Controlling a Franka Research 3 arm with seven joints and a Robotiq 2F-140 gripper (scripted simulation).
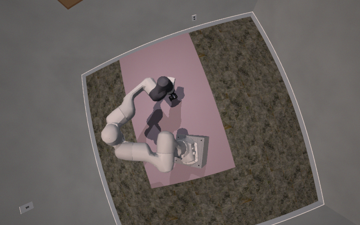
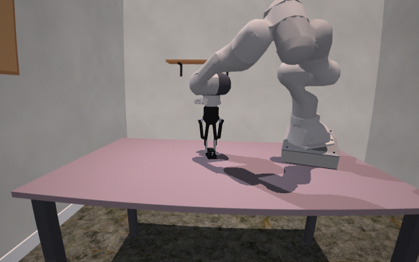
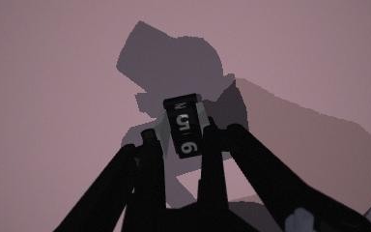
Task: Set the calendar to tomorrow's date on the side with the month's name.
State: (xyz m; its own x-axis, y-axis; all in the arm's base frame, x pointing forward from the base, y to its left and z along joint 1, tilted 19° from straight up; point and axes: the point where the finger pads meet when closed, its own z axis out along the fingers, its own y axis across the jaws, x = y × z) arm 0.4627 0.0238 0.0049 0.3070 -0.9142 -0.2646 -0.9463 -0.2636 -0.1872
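Now: hand 30 mm above the black digit cube. From my hand the other things lie so: black calendar tray 40 mm below, 20 mm to the left, 10 mm behind.
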